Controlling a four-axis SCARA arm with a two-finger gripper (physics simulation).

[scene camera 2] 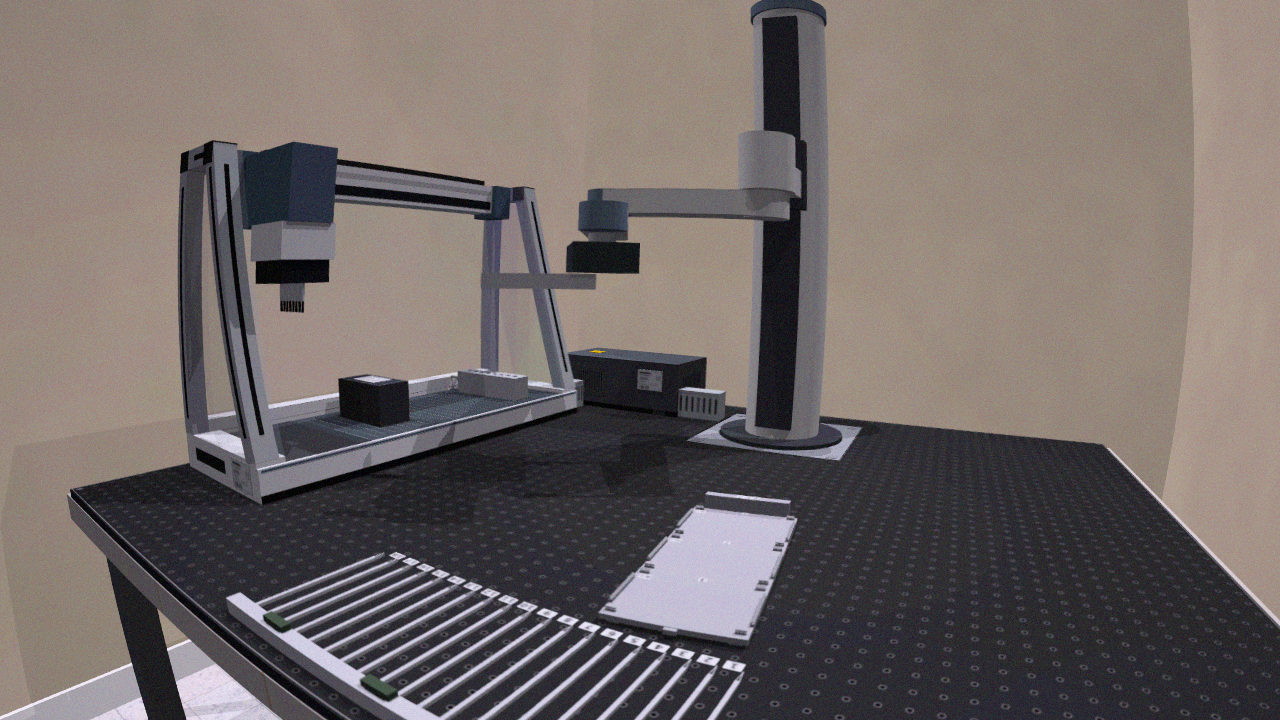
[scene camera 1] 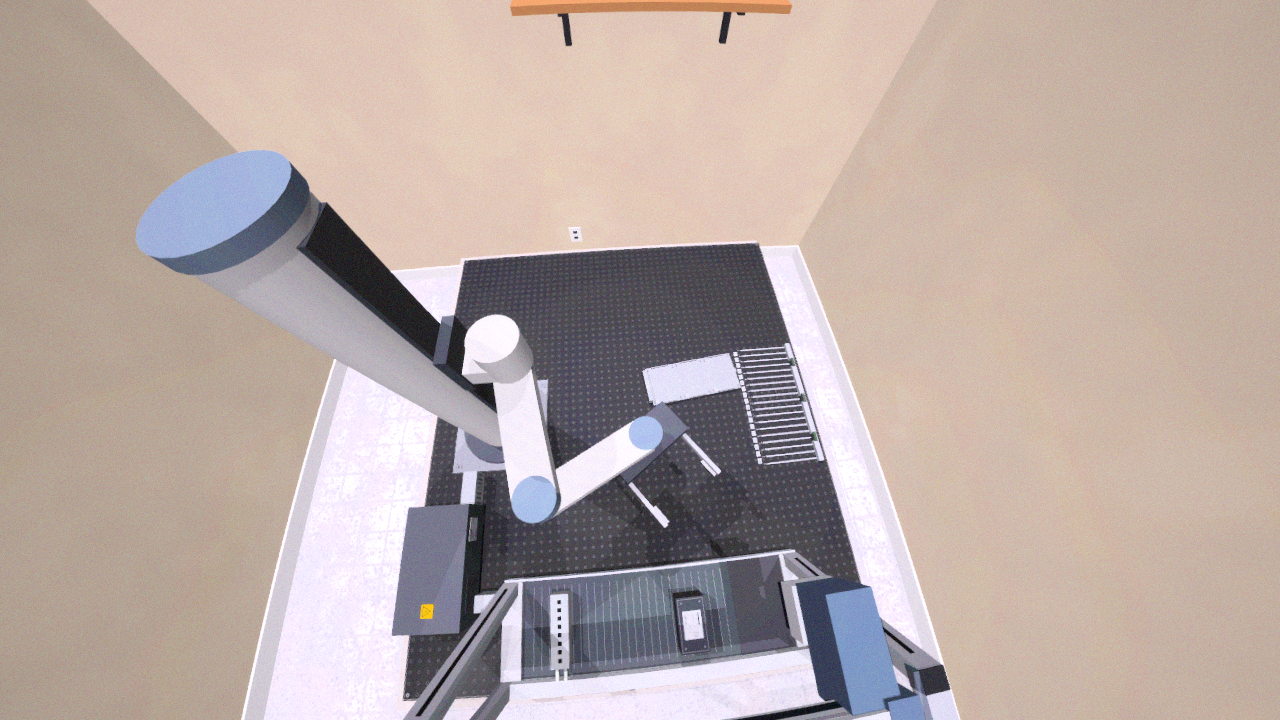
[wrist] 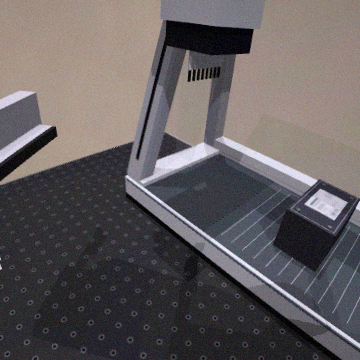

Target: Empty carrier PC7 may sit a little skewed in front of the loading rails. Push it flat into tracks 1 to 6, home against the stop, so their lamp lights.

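Frame: origin at the arm's base, x right, y ahead, z up, level; metres.
Where they show: gripper, fingertip midpoint: (scene camera 2: 485, 280) (scene camera 1: 693, 498) (wrist: 207, 133); arm's base, origin of the base link: (scene camera 2: 781, 440).
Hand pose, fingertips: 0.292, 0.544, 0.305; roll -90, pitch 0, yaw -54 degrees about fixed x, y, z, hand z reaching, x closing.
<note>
Things, the pixels of their top centre, and the offset from my fingertips, as dx, dy, dz. "*": a spot on its surface instead.
- flat pale plate, middle of its top: (scene camera 2: 718, 542) (scene camera 1: 692, 376) -0.399, +0.103, -0.263
- stop bar, surface spot: (scene camera 2: 313, 647) (scene camera 1: 809, 421) * -0.209, +0.474, -0.277
- black box, surface spot: (wrist: 317, 225) * +0.224, -0.024, -0.173
- white block, surface spot: (scene camera 2: 492, 383) * +0.252, -0.317, -0.215
- dark controller box, surface spot: (scene camera 2: 617, 380) * +0.104, -0.579, -0.226
The empty carrier PC7, a flat pale plate (scene camera 1: 691, 378) (scene camera 2: 702, 573), lies on the table, its front edge close to the numbered ends of tracks 1 to 6. It looks slightly skewed to the rails. The loading rails have a stop bar (scene camera 1: 810, 420) (scene camera 2: 313, 647) at their far ends from the carrier. Small lamps (scene camera 1: 802, 396) (scene camera 2: 379, 686) on that bar look dark green. My gripper (scene camera 1: 691, 497) is open, its long fingers wide apart. It hangs high above the table, between the carrier and the deck machine, and touches neither. One finger shows at the wrist view's left.
A gantry machine with a low deck frame (scene camera 1: 512, 644) (scene camera 2: 420, 445) (wrist: 210, 250) stands on the table. Its deck holds a black box (scene camera 1: 691, 622) (scene camera 2: 373, 400) (wrist: 317, 225) and a white block (scene camera 1: 559, 631) (scene camera 2: 492, 383). A dark controller box (scene camera 1: 434, 564) (scene camera 2: 617, 380) stands near the arm's column (scene camera 2: 787, 268).
</note>
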